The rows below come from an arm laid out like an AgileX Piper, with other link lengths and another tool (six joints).
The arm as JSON. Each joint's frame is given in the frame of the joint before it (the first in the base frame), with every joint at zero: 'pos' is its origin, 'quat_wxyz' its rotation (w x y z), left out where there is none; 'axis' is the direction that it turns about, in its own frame. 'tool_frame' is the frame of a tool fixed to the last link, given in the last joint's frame.
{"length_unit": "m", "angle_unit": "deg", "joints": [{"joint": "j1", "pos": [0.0, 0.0, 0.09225], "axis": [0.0, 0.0, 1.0]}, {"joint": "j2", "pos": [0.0, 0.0, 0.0], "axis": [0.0, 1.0, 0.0]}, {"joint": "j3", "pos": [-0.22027, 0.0, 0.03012], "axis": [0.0, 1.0, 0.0]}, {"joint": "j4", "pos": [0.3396, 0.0, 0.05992], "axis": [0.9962, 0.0, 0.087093]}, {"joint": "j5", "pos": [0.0, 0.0, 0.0], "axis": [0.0, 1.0, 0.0]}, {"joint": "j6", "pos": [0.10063, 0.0, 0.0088], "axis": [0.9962, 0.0, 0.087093]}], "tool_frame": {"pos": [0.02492, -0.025, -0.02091], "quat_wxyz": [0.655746, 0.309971, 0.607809, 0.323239]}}
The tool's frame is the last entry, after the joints.
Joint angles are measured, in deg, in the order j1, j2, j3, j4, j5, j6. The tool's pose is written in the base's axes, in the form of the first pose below.
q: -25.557, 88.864, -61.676, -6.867, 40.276, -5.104
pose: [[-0.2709 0.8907 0.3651 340.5], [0.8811 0.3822 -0.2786 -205.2], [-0.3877 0.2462 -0.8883 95.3], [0 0 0 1]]
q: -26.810, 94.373, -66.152, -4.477, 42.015, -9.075
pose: [[-0.3060 0.8927 0.3308 350.0], [0.8857 0.3944 -0.2449 -217.0], [-0.3491 0.2180 -0.9114 83.6], [0 0 0 1]]
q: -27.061, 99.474, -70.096, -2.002, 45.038, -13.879
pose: [[-0.3735 0.8837 0.2820 358.9], [0.8805 0.4334 -0.1919 -220.7], [-0.2918 0.1766 -0.9400 69.3], [0 0 0 1]]
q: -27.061, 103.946, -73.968, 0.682, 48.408, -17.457
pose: [[-0.4213 0.8749 0.2388 367.6], [0.8784 0.4592 -0.1326 -221.0], [-0.2257 0.1539 -0.9620 57.7], [0 0 0 1]]
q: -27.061, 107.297, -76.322, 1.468, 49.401, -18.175
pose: [[-0.4326 0.8758 0.2139 373.3], [0.8806 0.4614 -0.1081 -222.5], [-0.1933 0.1416 -0.9709 46.0], [0 0 0 1]]
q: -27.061, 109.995, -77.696, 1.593, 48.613, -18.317
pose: [[-0.4350 0.8764 0.2065 378.1], [0.8811 0.4616 -0.1027 -224.7], [-0.1853 0.1373 -0.9730 33.7], [0 0 0 1]]
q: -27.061, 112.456, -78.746, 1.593, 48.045, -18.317
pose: [[-0.4372 0.8783 0.1936 380.9], [0.8824 0.4605 -0.0963 -226.2], [-0.1738 0.1288 -0.9763 21.0], [0 0 0 1]]
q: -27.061, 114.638, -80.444, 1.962, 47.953, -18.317
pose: [[-0.4350 0.8802 0.1899 385.8], [0.8852 0.4567 -0.0890 -227.9], [-0.1651 0.1294 -0.9778 13.7], [0 0 0 1]]
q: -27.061, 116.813, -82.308, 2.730, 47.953, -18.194
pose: [[-0.4272 0.8840 0.1898 391.2], [0.8910 0.4472 -0.0776 -229.1], [-0.1535 0.1359 -0.9788 7.0], [0 0 0 1]]
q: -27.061, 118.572, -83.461, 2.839, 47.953, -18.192
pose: [[-0.4276 0.8856 0.1812 393.7], [0.8924 0.4455 -0.0716 -230.2], [-0.1442 0.1311 -0.9808 -0.5], [0 0 0 1]]
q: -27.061, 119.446, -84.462, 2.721, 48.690, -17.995
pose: [[-0.4274 0.8877 0.1713 395.1], [0.8937 0.4434 -0.0678 -231.0], [-0.1362 0.1241 -0.9829 -1.9], [0 0 0 1]]
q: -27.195, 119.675, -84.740, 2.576, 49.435, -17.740
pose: [[-0.4245 0.8912 0.1598 393.8], [0.8965 0.4385 -0.0640 -231.7], [-0.1271 0.1161 -0.9851 -2.3], [0 0 0 1]]
